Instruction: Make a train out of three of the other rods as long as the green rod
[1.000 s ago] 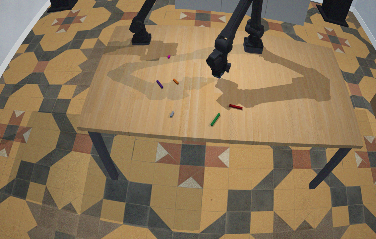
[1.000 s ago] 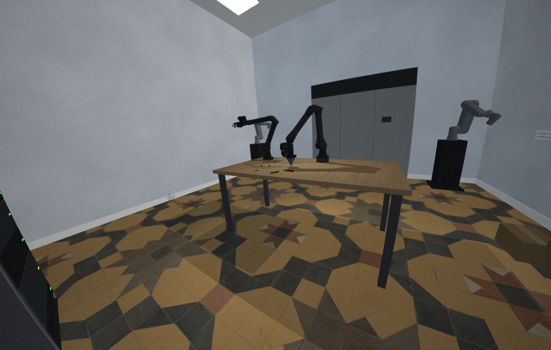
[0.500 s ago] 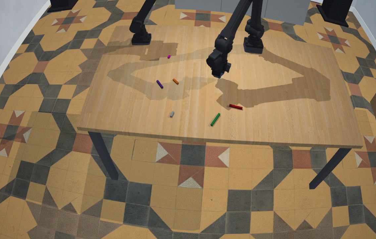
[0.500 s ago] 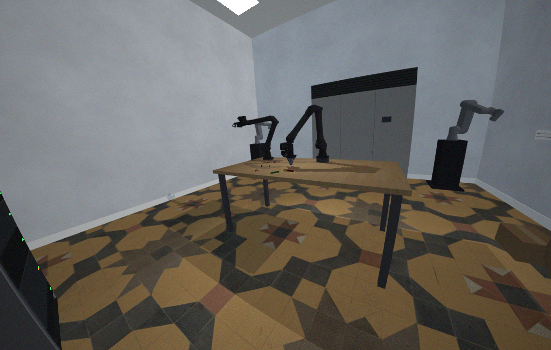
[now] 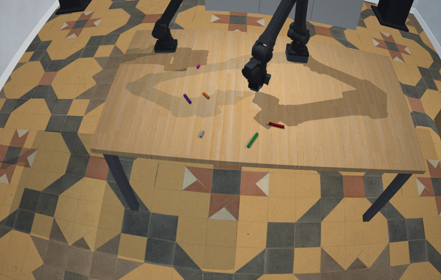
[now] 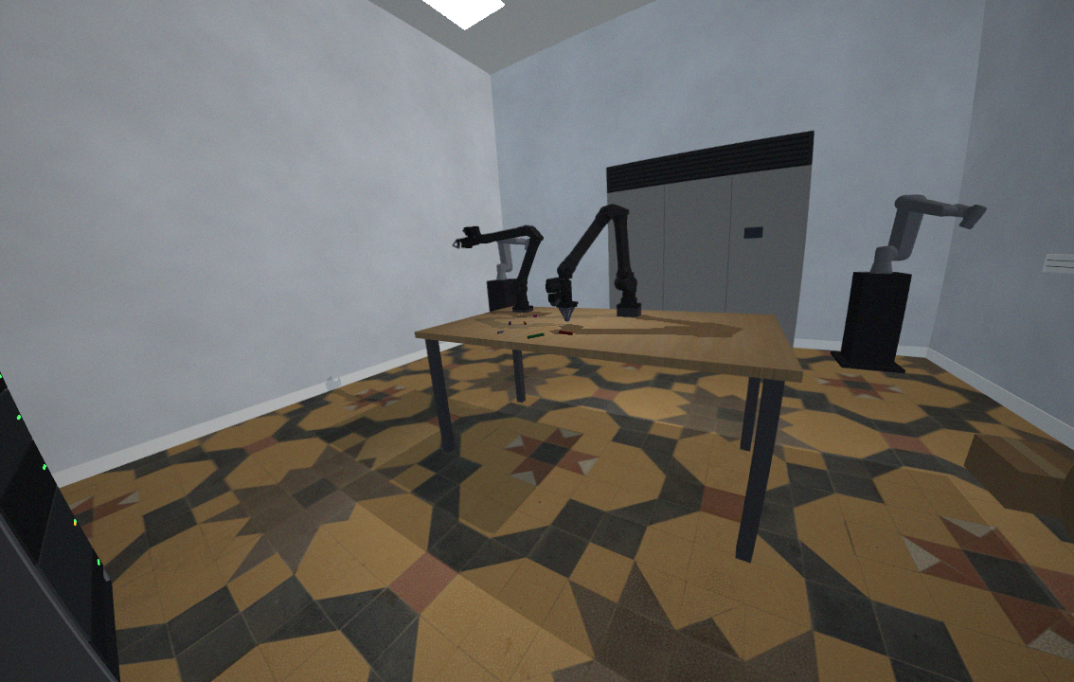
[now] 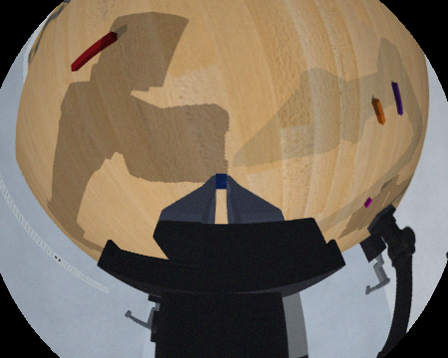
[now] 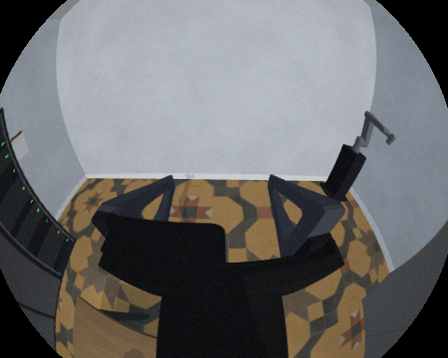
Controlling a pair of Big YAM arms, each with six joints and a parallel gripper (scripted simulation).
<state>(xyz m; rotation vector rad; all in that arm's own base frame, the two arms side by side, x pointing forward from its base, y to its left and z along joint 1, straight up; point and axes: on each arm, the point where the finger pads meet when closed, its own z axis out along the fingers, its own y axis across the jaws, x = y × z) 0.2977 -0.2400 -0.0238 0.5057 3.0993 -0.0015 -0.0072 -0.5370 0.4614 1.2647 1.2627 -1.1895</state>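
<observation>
My left hand is right at the blue rod. The rest, counted from my left hand: green rod (270 mm ahead, 20 mm to the right, 20 mm below); purple rod (320 mm to the right, 70 mm ahead, 20 mm below); red rod (190 mm ahead, 90 mm to the left, 20 mm below).
</observation>
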